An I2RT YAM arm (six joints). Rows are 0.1 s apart.
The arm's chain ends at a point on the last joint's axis. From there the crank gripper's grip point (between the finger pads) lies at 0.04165 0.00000 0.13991 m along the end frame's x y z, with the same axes.
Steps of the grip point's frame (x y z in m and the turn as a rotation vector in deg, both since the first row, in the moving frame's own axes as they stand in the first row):
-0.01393 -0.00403 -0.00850 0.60 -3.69 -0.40
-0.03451 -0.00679 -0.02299 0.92 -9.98 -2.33
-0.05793 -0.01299 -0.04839 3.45 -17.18 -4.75
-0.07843 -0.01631 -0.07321 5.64 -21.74 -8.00
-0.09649 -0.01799 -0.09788 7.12 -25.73 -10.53
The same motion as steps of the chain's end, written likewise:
-0.00483 -0.00229 -0.01088 0.60 -3.69 -0.40
-0.00956 -0.00331 -0.02806 0.92 -9.98 -2.33
-0.01433 -0.00266 -0.05408 3.45 -17.18 -4.75
-0.02256 -0.00017 -0.07768 5.64 -21.74 -8.00
-0.02989 0.00150 -0.10047 7.12 -25.73 -10.53

